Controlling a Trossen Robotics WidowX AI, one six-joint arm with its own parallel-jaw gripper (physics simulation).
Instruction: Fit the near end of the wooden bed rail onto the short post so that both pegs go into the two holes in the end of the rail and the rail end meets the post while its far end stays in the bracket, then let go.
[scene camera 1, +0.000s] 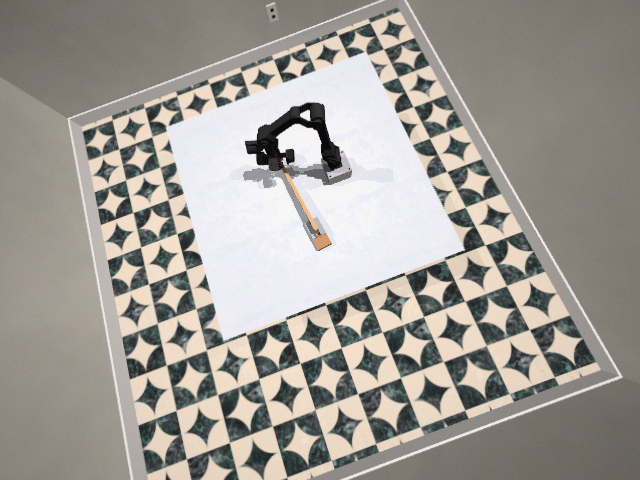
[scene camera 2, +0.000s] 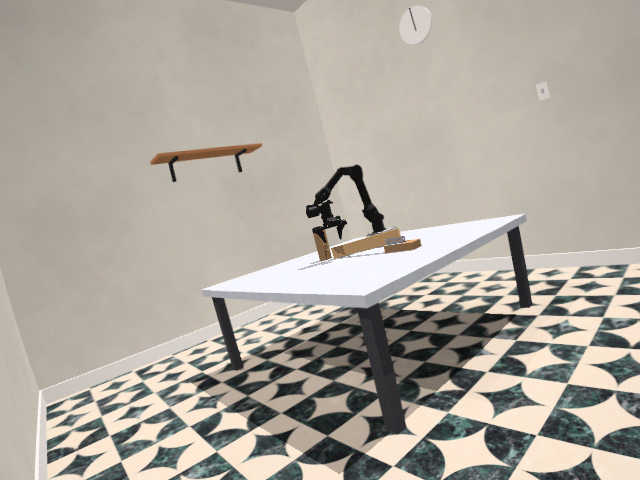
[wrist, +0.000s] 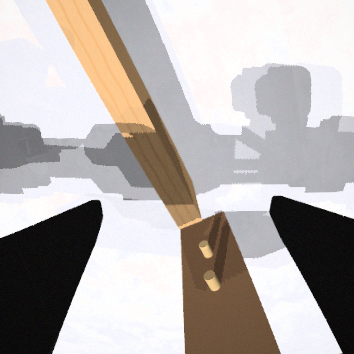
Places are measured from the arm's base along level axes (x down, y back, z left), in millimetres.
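Pixels of known places: gripper, fingertip midpoint: (scene camera 1: 279, 164) (scene camera 2: 333, 241) (wrist: 187, 206); arm's base, link origin: (scene camera 1: 334, 163) (scene camera 2: 379, 231).
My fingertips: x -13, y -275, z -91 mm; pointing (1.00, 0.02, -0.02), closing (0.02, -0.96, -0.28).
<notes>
For each thing: its top centre in the pictures, then the offset to it from my fingertips. "pt": a spot on its surface instead. Level surfaces: height alone.
- short post, surface spot: (wrist: 220, 320) pt dx -18, dy +1, dz -72 mm
- upper peg, surface spot: (wrist: 212, 281) pt dx +5, dy +0, dz -63 mm
- lower peg, surface spot: (wrist: 205, 249) pt dx +36, dy +1, dz -63 mm
- flat wooden block, top centre: (scene camera 2: 401, 242) (scene camera 1: 317, 233) dx +57, dy +67, dz +403 mm
- white table, surface height: dx +92 mm
The wooden bed rail (scene camera 1: 299, 198) (scene camera 2: 364, 243) (wrist: 115, 85) runs low over the table, its far end at the bracket (scene camera 2: 394, 240). The short post (scene camera 2: 323, 252) (wrist: 220, 320) stands upright at the rail's near end. Both pegs show bare on the post's face in the wrist view, the upper peg (wrist: 212, 281) and the lower peg (wrist: 205, 249). The rail end appears by the post's lower part, off the pegs; its end holes are hidden. My gripper (scene camera 2: 330, 238) (wrist: 187, 206) is open and empty, above the post and rail end, with its fingers spread to either side.
A flat wooden block (scene camera 1: 322, 241) (scene camera 2: 403, 246) lies at the rail's far end. The arm's grey base (scene camera 1: 338, 173) stands beside the rail on the white table (scene camera 1: 248, 279) (scene camera 2: 289, 284). A wall shelf (scene camera 2: 206, 153) hangs behind, away from the table.
</notes>
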